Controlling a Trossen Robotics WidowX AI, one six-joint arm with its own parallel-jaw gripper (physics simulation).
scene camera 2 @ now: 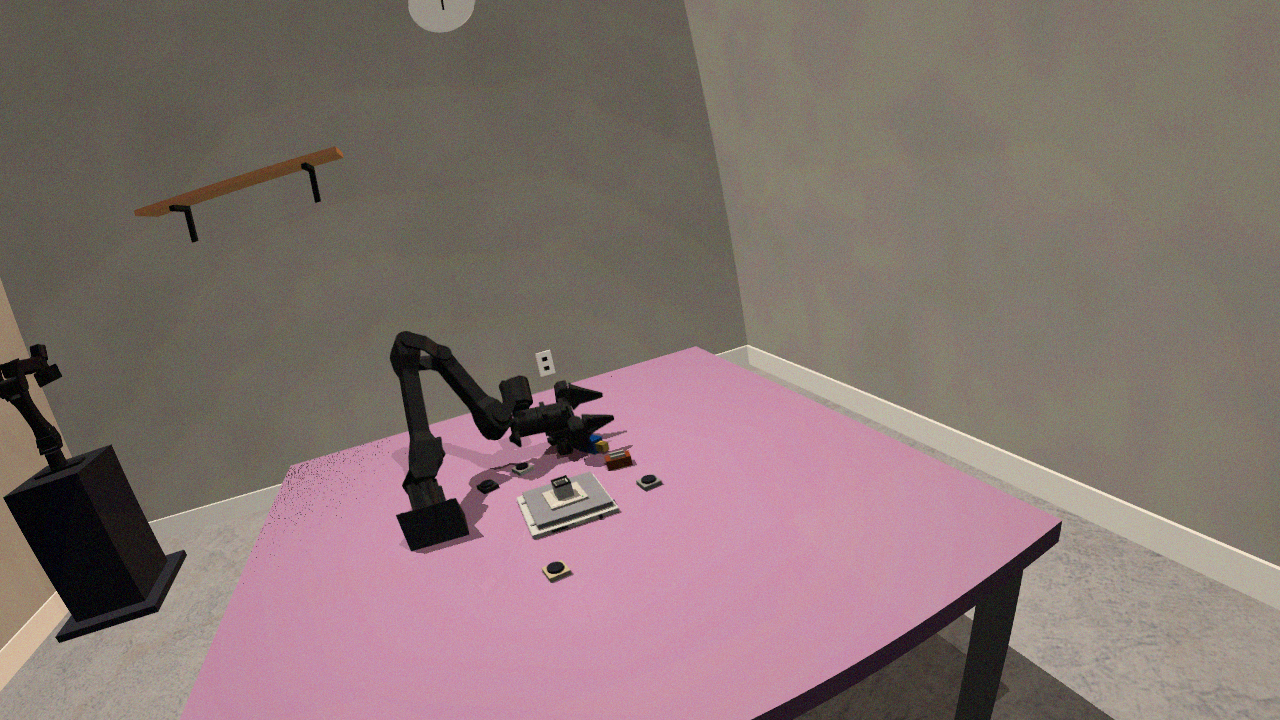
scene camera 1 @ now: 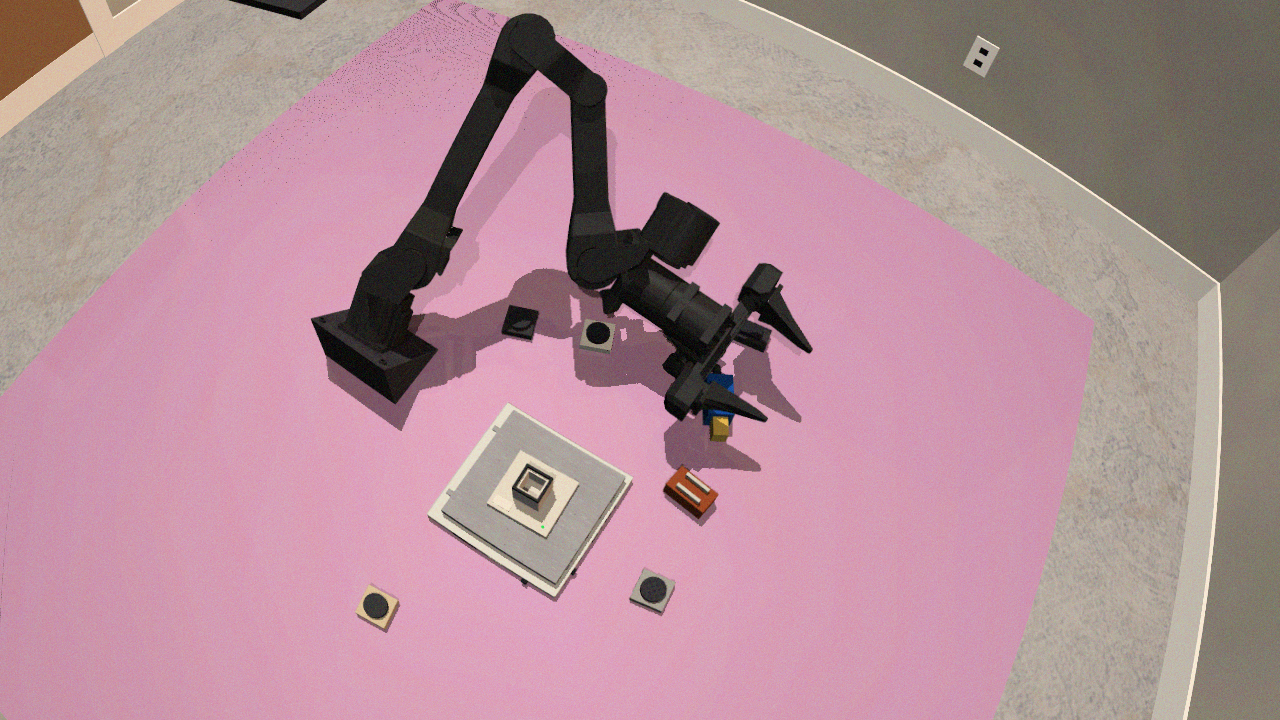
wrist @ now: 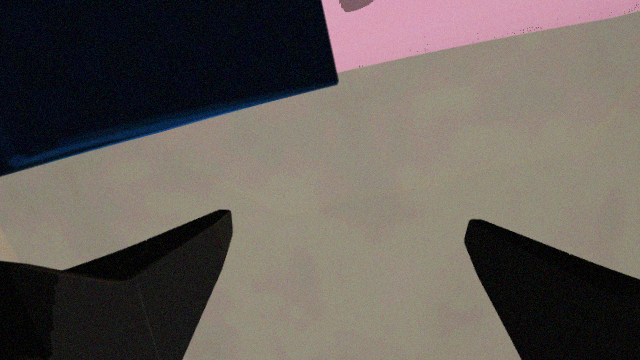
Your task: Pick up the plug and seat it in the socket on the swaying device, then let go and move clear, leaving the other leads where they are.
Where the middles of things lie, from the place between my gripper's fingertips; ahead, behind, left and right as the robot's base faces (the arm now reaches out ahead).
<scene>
Right now the blue plug (wrist: 82, 82) is 6 cm behind my hand, 2 cm to the right of it and 6 cm below it. From my hand the other things lie so: grey device (scene camera 1: 530, 499) 19 cm behind, 22 cm to the right, 5 cm below.
</scene>
